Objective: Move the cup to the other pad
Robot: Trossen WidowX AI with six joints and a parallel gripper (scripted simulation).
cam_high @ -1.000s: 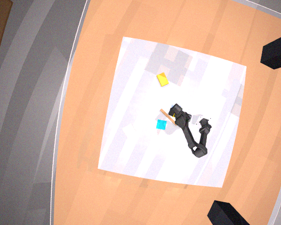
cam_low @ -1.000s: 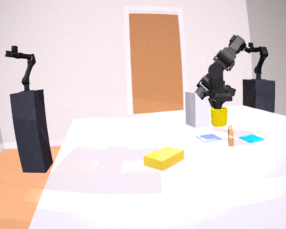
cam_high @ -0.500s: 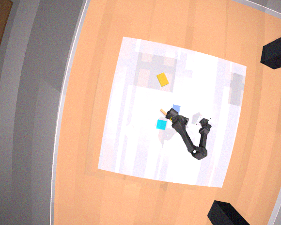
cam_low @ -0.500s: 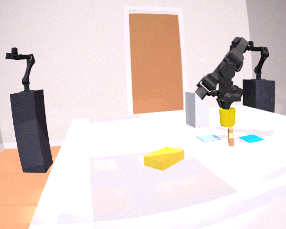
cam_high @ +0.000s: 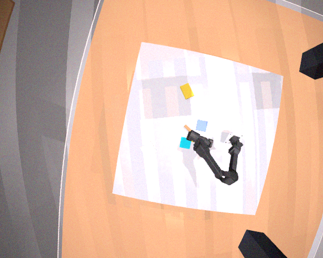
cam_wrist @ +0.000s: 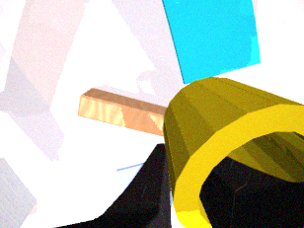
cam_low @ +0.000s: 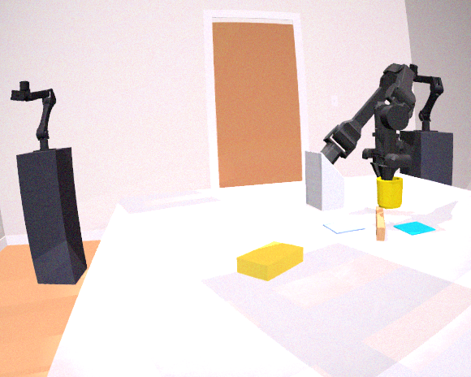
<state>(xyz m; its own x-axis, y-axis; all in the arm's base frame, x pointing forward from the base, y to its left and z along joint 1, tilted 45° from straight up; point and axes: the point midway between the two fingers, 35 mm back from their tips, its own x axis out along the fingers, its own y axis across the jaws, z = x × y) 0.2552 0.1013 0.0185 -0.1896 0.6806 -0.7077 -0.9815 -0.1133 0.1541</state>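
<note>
The cyan pad is 100 mm below my gripper tip, 60 mm to the left of it and 60 mm ahead of it. From my gripper tip the other things lie so: yellow cup: 20 mm ahead; thin wooden bar: 80 mm below, 20 mm to the right, 20 mm ahead.
</note>
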